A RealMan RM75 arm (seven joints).
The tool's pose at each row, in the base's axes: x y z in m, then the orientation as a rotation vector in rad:
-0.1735, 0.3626, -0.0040, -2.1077, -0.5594, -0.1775
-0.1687, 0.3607, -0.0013, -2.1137, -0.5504, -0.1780
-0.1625, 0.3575, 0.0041, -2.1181, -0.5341, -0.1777
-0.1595, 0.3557, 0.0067, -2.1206, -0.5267, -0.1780
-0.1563, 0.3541, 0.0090, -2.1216, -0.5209, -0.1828
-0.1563, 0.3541, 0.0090, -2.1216, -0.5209, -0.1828
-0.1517, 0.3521, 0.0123, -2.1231, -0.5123, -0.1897
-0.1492, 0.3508, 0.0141, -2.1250, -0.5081, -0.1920
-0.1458, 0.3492, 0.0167, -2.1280, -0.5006, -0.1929
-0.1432, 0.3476, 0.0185, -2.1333, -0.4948, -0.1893
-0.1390, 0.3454, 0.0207, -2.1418, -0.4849, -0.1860
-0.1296, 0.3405, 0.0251, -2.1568, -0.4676, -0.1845
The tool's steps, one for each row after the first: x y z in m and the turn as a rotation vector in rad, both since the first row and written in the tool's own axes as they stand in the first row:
0.0045, 0.0011, -0.0035, -0.0050, 0.0028, 0.0070
0.0108, 0.0013, -0.0097, -0.0076, 0.0084, 0.0192
0.0137, 0.0016, -0.0129, -0.0095, 0.0111, 0.0247
0.0168, 0.0021, -0.0158, -0.0110, 0.0165, 0.0271
0.0168, 0.0021, -0.0158, -0.0110, 0.0165, 0.0271
0.0213, 0.0026, -0.0197, -0.0134, 0.0244, 0.0308
0.0237, 0.0030, -0.0220, -0.0154, 0.0273, 0.0331
0.0271, 0.0034, -0.0251, -0.0179, 0.0303, 0.0385
0.0295, 0.0040, -0.0276, -0.0217, 0.0291, 0.0446
0.0332, 0.0053, -0.0311, -0.0283, 0.0290, 0.0539
0.0414, 0.0086, -0.0384, -0.0410, 0.0317, 0.0685

